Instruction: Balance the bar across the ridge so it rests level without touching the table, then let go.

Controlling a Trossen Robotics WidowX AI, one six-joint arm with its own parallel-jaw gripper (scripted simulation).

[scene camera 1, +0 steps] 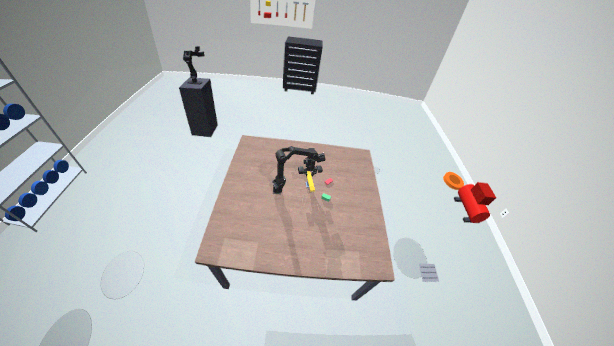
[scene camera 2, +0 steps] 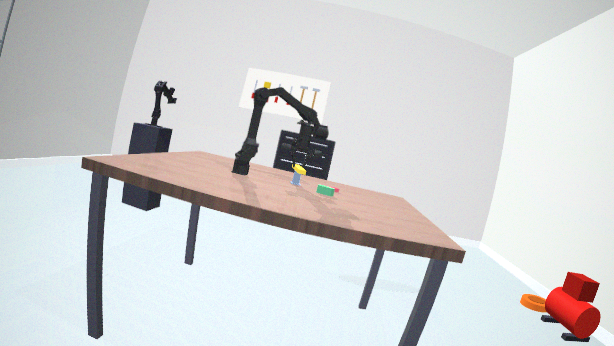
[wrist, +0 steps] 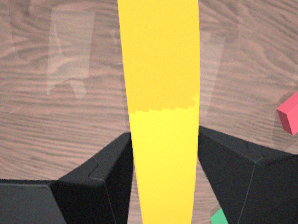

Note:
I see my gripper (wrist: 162, 137) and a yellow bar (wrist: 161, 53).

